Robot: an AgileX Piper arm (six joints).
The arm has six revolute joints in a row. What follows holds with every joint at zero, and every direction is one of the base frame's.
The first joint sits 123 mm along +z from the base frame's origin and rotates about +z.
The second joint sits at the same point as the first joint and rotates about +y.
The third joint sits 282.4 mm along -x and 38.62 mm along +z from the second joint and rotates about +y.
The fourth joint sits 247.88 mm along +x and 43.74 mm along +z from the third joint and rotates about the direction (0.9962, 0, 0.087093).
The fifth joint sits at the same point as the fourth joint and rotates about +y.
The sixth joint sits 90.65 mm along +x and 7.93 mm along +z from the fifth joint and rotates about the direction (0.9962, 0, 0.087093).
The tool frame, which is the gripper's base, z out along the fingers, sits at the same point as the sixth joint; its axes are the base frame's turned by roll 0, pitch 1.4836 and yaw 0 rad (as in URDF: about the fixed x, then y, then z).
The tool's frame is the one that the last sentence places.
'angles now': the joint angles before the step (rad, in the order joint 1, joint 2, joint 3, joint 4, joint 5, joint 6). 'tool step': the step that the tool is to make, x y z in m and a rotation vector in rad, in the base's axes. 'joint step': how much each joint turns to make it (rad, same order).
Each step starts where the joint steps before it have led.
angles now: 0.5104, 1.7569, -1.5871, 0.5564, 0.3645, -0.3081
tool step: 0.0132, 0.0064, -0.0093, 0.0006, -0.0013, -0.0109
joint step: 0.0001, 0.0539, -0.0373, 0.0014, -0.0211, -0.0005
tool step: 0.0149, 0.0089, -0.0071, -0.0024, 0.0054, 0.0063
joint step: -0.0001, 0.0675, -0.0716, 0.0004, 0.0119, -0.0005
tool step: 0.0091, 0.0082, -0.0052, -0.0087, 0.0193, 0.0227
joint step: 0.0020, 0.0515, -0.0640, -0.0004, 0.0394, 0.0004
